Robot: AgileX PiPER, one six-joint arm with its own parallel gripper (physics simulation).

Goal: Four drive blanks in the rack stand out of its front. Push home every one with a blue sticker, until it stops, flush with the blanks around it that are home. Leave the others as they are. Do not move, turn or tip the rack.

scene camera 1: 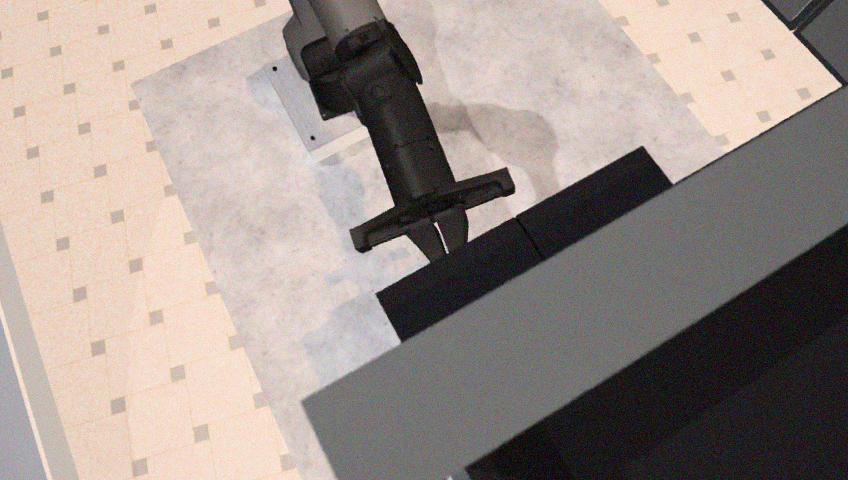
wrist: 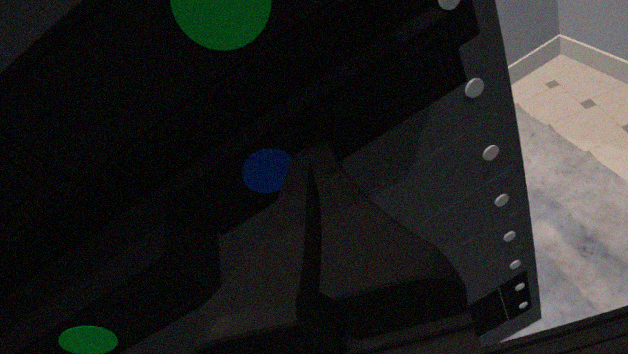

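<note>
The blank with a blue sticker (wrist: 265,171) is in the middle of the wrist view. Its dark edge shows against the grey faces below; the exact depth is hard to tell in the shadow. My gripper (wrist: 319,167) (scene camera 1: 445,254) is shut and empty, its tips at the front of this blank, just right of the sticker and partly covering it. A blank with a green sticker (wrist: 221,22) is above, and another with a green sticker (wrist: 88,340) is at lower left. In the scene view, two dark blanks (scene camera 1: 470,279) (scene camera 1: 595,196) stand out side by side from the rack (scene camera 1: 535,315), hiding the fingertips' contact.
The rack's side flange (wrist: 515,215) with round screw heads runs down the right of the wrist view. The upper green-stickered blank overhangs the fingertips. The arm's base plate (scene camera 1: 297,113) is behind the arm on the mottled grey surface (scene camera 1: 208,148).
</note>
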